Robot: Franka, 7 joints.
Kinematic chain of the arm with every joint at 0, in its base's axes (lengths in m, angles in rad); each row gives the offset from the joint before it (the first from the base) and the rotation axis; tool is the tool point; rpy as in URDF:
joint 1: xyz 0 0 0.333 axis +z
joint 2: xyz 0 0 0 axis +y
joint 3: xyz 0 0 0.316 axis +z
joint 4: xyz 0.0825 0 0 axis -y
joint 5: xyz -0.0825 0 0.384 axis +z
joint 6: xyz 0 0 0 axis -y
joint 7: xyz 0.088 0 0 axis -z
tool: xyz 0 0 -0.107 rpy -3.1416 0 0
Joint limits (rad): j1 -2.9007..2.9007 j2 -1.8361..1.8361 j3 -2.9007..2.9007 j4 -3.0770..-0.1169 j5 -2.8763..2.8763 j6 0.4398..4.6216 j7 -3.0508..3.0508
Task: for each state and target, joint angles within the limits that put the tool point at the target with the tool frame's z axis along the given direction. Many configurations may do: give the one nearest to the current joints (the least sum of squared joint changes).
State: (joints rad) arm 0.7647 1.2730 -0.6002 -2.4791 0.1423 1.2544 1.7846
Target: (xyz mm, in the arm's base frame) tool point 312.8 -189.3 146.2 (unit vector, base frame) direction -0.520 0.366 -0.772
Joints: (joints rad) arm 0.8225 0.9162 -1.2426 -2.4763 0.8387 1.7381 1.7846
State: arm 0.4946 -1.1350 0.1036 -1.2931 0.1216 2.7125 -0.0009
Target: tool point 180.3 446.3 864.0 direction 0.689 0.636 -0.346
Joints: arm 0.3746 -0.3630 0.6103 -1.6166 -0.1969 2.4852 -0.0009
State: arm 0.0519 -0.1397 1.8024 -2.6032 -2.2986 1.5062 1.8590
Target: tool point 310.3 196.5 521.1 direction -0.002 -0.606 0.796
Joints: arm -0.3641 -0.4864 1.1484 -2.5323 -1.7176 0.8513 1.8590
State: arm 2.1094 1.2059 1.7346 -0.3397 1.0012 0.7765 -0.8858
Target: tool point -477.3 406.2 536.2 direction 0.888 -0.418 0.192
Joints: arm 2.1988 1.5803 2.0663 -0.5591 1.1385 0.4398 -0.8858
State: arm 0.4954 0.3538 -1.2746 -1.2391 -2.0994 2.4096 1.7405
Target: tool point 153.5 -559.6 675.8 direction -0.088 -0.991 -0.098
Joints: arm 0.0838 -0.3339 -1.2466 -1.7689 -1.8364 2.6022 1.7405
